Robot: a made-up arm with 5 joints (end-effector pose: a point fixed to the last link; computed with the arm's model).
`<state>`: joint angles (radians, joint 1 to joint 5).
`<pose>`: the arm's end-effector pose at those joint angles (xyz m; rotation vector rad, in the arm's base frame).
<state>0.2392 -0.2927 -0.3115 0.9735 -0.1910</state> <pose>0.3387 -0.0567 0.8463 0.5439 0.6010 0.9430</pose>
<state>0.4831 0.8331 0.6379 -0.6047 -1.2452</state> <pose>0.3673 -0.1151 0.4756 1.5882 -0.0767 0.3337</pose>
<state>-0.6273 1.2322 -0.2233 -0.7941 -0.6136</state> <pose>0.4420 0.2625 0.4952 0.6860 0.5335 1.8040</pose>
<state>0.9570 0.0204 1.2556 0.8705 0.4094</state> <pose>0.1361 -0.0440 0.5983 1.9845 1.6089 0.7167</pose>
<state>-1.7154 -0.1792 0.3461 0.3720 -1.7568</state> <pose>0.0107 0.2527 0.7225 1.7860 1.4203 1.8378</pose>
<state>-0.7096 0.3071 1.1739 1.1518 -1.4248</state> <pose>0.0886 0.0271 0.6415 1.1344 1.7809 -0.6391</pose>
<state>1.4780 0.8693 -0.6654 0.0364 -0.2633</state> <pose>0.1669 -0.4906 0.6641 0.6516 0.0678 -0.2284</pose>
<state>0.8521 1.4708 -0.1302 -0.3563 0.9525</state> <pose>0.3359 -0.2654 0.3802 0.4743 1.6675 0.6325</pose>
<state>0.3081 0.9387 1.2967 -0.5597 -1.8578</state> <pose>0.1866 0.0041 0.4836 2.0149 0.0019 -0.5808</pose>
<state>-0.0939 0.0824 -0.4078 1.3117 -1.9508</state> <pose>0.3605 0.0549 0.7673 2.0211 -0.1292 0.3086</pose>
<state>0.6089 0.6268 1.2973 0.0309 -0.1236</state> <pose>0.1533 -0.0325 0.5298 1.8678 1.4966 0.3603</pose>
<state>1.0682 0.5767 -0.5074 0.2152 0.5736</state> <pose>0.3253 -0.3980 0.7331 0.2851 0.9804 0.1030</pose>
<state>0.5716 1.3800 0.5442 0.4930 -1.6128</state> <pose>0.1855 -0.0201 0.4596 2.1456 0.5026 -1.2834</pose>
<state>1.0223 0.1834 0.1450 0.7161 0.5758</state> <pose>0.2677 -0.2652 0.6655 0.9097 1.3161 0.4265</pose>
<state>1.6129 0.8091 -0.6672 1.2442 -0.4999</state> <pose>0.1130 -0.3532 0.6212 1.8245 -0.0483 -0.4336</pose>
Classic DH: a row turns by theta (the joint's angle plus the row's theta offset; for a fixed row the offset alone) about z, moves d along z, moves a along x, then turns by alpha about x. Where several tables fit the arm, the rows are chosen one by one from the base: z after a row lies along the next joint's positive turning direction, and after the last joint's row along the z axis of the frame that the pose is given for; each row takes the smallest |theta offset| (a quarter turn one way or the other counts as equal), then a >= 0, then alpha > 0; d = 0 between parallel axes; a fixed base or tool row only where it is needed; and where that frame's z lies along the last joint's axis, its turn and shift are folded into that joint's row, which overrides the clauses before.
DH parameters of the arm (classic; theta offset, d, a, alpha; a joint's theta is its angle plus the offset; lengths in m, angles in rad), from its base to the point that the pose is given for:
base (fixed): -0.2077 0 0.1023 3.1416
joint 1: -0.2077 -0.6497 0.0509 1.5708
joint 2: -1.4577 0 0.1834 0
joint 3: 1.3429 0 0.1563 0
joint 4: -1.456 0.0349 -0.029 1.5708
joint 5: -1.3787 -0.1349 0.0129 -1.9804
tool (fixed): 2.8055 -0.0155 0 0

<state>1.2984 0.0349 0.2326 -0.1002 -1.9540</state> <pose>0.2445 -0.3472 0.7475 0.9273 -1.5596 0.1701</pose>
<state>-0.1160 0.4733 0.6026 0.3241 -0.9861</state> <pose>0.3108 0.0397 0.5393 1.5870 1.0234 0.5017</pose>
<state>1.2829 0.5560 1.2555 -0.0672 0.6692</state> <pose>0.1421 -0.1075 0.5166 1.6437 1.3871 0.6167</pose>
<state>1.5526 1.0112 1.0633 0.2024 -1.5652</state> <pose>0.1471 -0.0600 0.5152 2.4007 -0.7082 -1.5765</pose>
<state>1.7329 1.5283 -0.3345 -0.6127 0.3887</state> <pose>0.0522 -0.4152 0.4001 0.9124 0.6887 -0.3915</pose>
